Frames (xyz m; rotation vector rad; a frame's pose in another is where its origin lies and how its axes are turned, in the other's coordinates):
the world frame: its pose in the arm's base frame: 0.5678 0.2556 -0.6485 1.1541 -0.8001 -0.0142
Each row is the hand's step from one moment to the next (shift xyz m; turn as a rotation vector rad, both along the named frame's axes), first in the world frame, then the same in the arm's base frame.
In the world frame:
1: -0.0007 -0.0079 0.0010 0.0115 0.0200 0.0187
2: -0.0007 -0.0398 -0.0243 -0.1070 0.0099 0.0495
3: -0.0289 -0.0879 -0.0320 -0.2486 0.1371 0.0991
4: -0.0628 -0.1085 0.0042 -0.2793 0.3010 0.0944
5: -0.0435 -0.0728 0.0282 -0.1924 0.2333 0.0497
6: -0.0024 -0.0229 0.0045 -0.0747 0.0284 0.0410
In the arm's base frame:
1: 0.0019 -0.0040 -0.0067 -0.0099 -0.0109 0.0258
2: 0.0285 0.0025 -0.0369 -0.1099 0.0073 -0.0431
3: 0.0306 -0.0010 -0.0930 -0.2898 0.0796 -0.0098
4: -0.0069 -0.0256 -0.1226 -0.3719 0.1672 0.1060
5: -0.0200 -0.0371 -0.0788 -0.2574 0.1389 0.0917
6: 0.0044 -0.0127 -0.0193 -0.0886 0.0093 -0.0115

